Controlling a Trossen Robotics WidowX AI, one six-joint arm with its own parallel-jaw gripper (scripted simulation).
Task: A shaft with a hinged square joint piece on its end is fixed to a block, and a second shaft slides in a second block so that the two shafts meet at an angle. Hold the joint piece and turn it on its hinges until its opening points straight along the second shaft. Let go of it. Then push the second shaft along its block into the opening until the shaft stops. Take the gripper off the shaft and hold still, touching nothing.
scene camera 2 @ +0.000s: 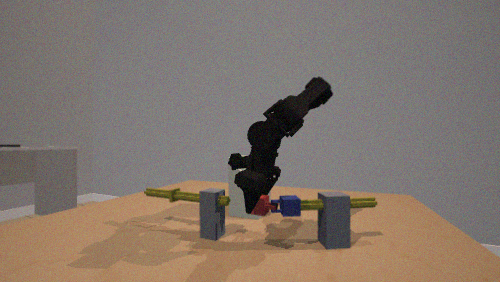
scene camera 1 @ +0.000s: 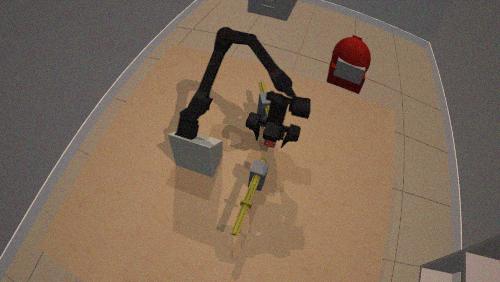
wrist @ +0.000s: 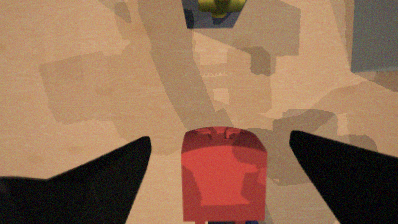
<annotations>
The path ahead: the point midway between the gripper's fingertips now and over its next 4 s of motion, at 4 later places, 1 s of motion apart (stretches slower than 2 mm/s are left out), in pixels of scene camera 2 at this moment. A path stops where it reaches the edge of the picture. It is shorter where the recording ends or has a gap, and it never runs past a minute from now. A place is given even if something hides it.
My gripper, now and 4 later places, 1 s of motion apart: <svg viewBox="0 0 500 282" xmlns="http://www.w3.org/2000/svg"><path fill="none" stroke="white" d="M254 207L252 174L252 156L235 169L220 175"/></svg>
</annotations>
